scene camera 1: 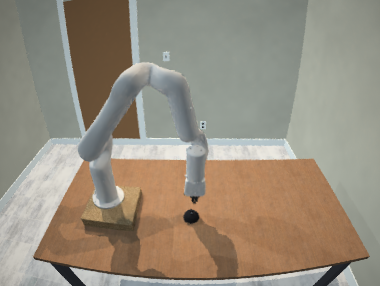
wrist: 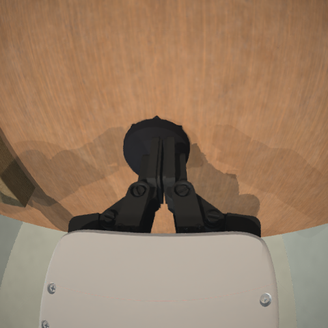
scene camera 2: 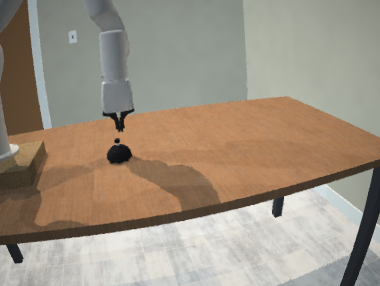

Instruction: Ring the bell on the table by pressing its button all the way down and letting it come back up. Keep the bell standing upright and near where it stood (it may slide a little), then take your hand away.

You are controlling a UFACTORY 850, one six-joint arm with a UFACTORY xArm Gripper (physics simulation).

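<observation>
A black dome-shaped bell (scene camera 1: pixel 191 217) (scene camera 2: pixel 119 154) (wrist: pixel 135 145) stands upright on the table (scene camera 1: pixel 280 215) (scene camera 2: pixel 280 145) (wrist: pixel 160 60). Its small black button (scene camera 2: pixel 117 140) sits raised on top in the scene camera 2 view; in the wrist view the fingers hide it. My gripper (scene camera 1: pixel 194 201) (scene camera 2: pixel 120 130) (wrist: pixel 164 151) is shut and empty, pointing down. Its fingertips hang a short gap above the button, apart from it. In the wrist view they overlap the middle and right part of the dome.
The arm's base stands on a tan block (scene camera 1: pixel 111 216) (scene camera 2: pixel 20 172) (wrist: pixel 15 175) at the left of the table. The arm arches from there over to the bell. The table's front edge (scene camera 1: pixel 200 276) (scene camera 2: pixel 200 207) lies on the near side of the bell.
</observation>
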